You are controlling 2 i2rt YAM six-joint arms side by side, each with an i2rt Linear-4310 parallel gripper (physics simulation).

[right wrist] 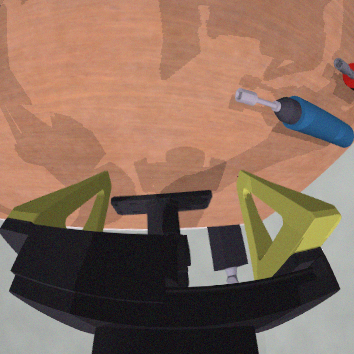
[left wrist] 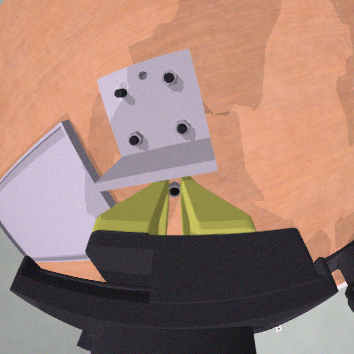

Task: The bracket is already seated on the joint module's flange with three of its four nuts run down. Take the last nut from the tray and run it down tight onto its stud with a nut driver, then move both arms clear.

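Places are measured from the left arm's base along level axes (x up, y right, z ahead), in centimetres.
Pixels of known places: left gripper, between the fingertips: (left wrist: 174, 177); right gripper, between the fingertips: (right wrist: 173, 177); right arm's base, origin of its link: (right wrist: 161, 201) (left wrist: 345, 252).
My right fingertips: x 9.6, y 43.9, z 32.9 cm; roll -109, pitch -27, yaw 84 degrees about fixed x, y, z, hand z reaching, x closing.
Ahead of a thing's pixels: the offset from my right fingertips to its top centre. "pt": to the spot under its first point. Level surfaces: height alone.
The grey bracket (left wrist: 155, 107) shows at the upper middle of the left wrist view. Nuts sit around three of its studs; the upper left stud @[dx -2.2, dy -27.6, dz +9.9 cm] (left wrist: 120, 93) shows no nut around it. My left gripper (left wrist: 174, 177) is shut on a small dark-centred nut @[dx -1.3, dy -24.7, dz +2.6 cm] (left wrist: 174, 190) at its fingertips, beside the bracket's near edge in that view. My right gripper (right wrist: 173, 177) is open and empty over the table. A nut driver with a blue handle @[pt dx -5.8, dy +16.0, dz +8.8 cm] (right wrist: 320, 122) and a silver socket lies to the right in the right wrist view, outside the fingers. The flange is hidden under the bracket.
A grey tray @[dx -8.0, dy -55.7, dz -7.3 cm] (left wrist: 42, 200) stands left of the bracket, close to the left gripper. A second tool with a red part @[pt dx -7.6, dy +16.2, dz +16.1 cm] (right wrist: 349, 76) shows at the right edge of the right wrist view. The wooden table's @[dx -9.6 cm] (right wrist: 125, 100) near edge runs beneath the right gripper.
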